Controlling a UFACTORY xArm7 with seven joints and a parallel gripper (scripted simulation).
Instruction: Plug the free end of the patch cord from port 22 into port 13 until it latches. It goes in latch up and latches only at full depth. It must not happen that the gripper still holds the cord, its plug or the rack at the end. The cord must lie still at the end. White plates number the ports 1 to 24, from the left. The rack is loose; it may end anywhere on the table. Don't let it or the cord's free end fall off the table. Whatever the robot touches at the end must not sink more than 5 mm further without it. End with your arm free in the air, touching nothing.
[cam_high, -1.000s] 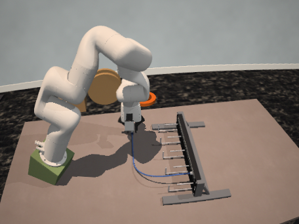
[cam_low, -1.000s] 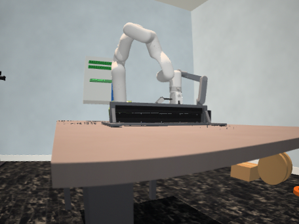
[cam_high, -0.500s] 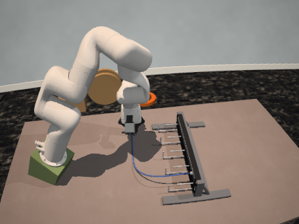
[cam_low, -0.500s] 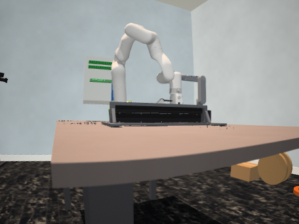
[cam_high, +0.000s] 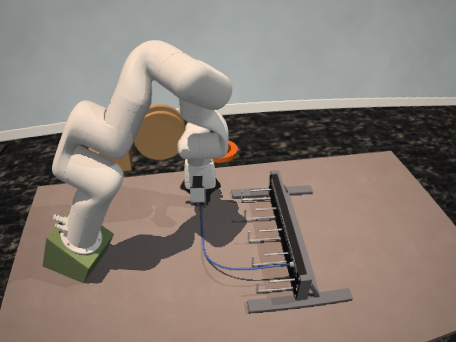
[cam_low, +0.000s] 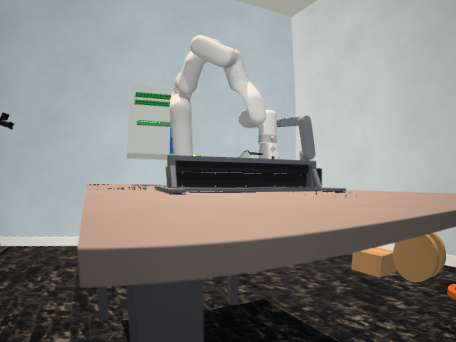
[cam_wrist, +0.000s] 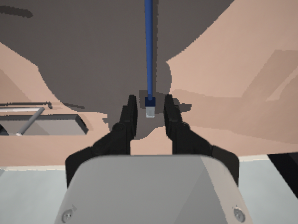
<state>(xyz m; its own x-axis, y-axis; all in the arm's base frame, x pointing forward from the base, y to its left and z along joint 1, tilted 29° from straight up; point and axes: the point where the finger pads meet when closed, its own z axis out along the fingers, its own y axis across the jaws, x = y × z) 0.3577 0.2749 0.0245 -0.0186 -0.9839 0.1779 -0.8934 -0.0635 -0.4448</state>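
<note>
Right now my hand is 2 cm to the right of the cord plug and 2 cm above it.
</note>
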